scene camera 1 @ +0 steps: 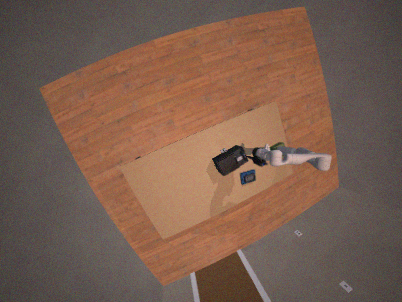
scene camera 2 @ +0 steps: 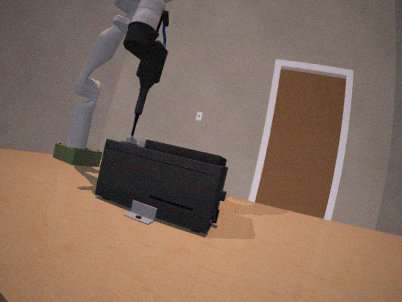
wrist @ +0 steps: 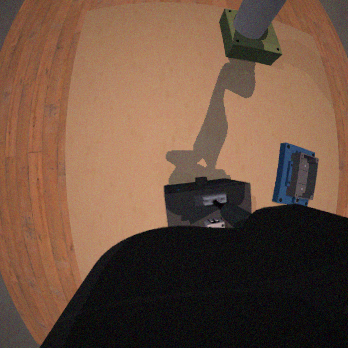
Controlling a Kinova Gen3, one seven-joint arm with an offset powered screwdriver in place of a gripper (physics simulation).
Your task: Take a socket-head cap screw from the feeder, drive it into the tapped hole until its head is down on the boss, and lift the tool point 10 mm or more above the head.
Scene:
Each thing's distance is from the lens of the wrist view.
blue fixture plate [wrist: 279, 190]: 0.53 m

